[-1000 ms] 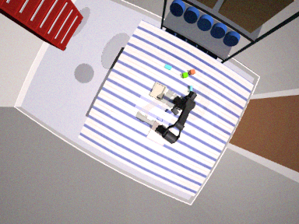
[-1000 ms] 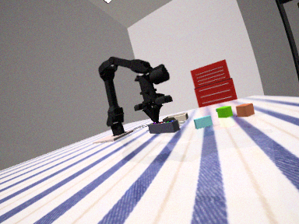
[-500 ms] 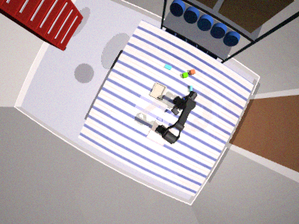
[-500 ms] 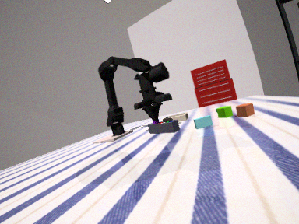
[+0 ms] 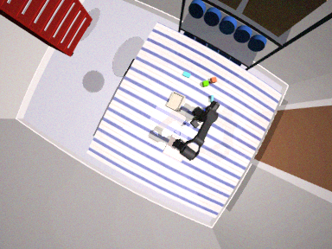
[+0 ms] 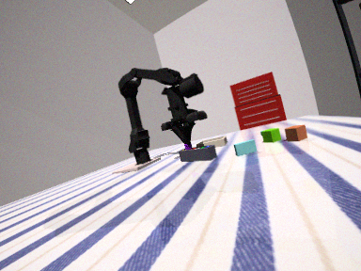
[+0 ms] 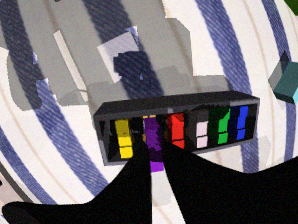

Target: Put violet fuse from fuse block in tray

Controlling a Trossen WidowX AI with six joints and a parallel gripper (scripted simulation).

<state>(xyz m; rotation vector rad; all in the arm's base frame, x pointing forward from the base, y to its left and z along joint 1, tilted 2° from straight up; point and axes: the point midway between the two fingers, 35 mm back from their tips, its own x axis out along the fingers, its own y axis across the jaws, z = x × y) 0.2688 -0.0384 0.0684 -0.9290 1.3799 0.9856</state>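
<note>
My gripper tip is 2 cm past the yellow fuse, 1 cm to the right of it and 3 cm above it. The rest, counted from my gripper tip: violet fuse: 1 cm below; red fuse: 2 cm ahead, 1 cm to the right, 3 cm below; pink fuse: 4 cm ahead, 1 cm to the right, 3 cm below.
</note>
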